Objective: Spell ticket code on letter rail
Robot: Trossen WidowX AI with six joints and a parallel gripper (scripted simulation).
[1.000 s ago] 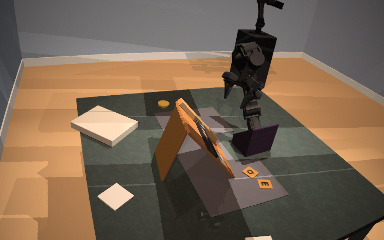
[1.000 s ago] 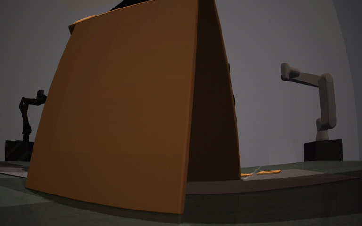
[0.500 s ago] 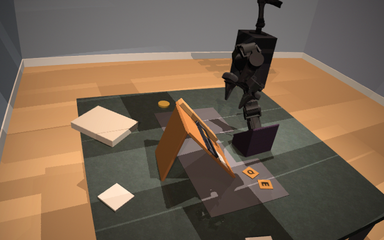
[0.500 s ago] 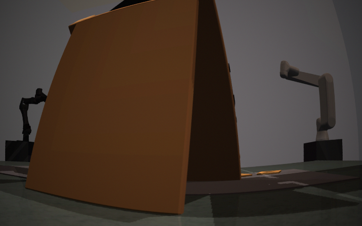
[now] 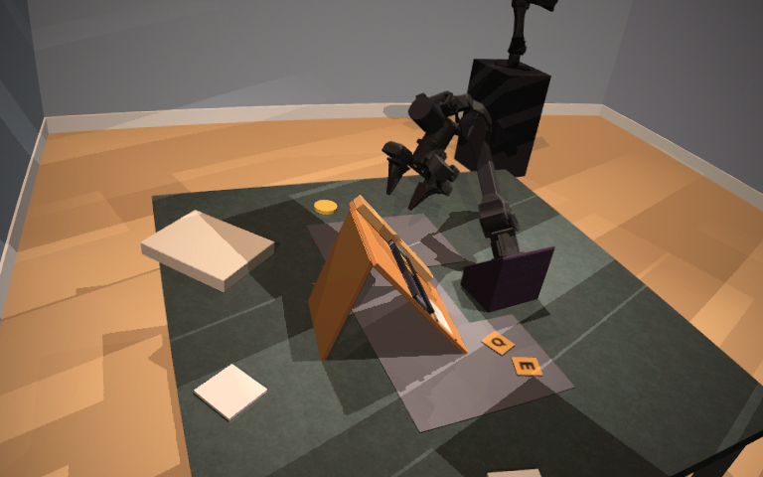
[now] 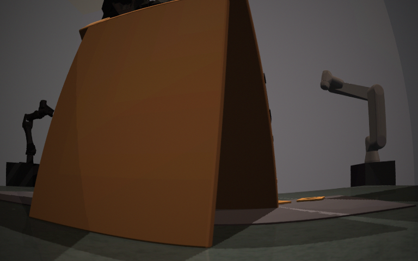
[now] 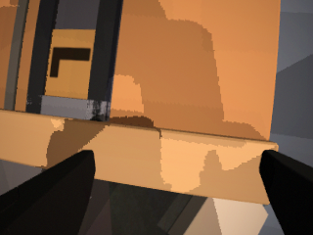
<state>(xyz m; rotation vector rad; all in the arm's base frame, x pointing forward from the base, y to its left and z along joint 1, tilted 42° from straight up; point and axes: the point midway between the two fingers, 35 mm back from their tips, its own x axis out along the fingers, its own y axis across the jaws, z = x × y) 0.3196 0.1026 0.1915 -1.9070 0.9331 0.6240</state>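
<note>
Now: the orange tile marked 2 60 mm behind my gripper tip, 160 mm to the right of it and 270 mm below it. From my gripper tip the other things lie so: white ticket (40 mm behind, 170 mm to the left, 200 mm below); cream box (350 mm ahead, 330 mm to the right, 260 mm below); grey mat (130 mm behind, 30 mm to the left, 270 mm below).
</note>
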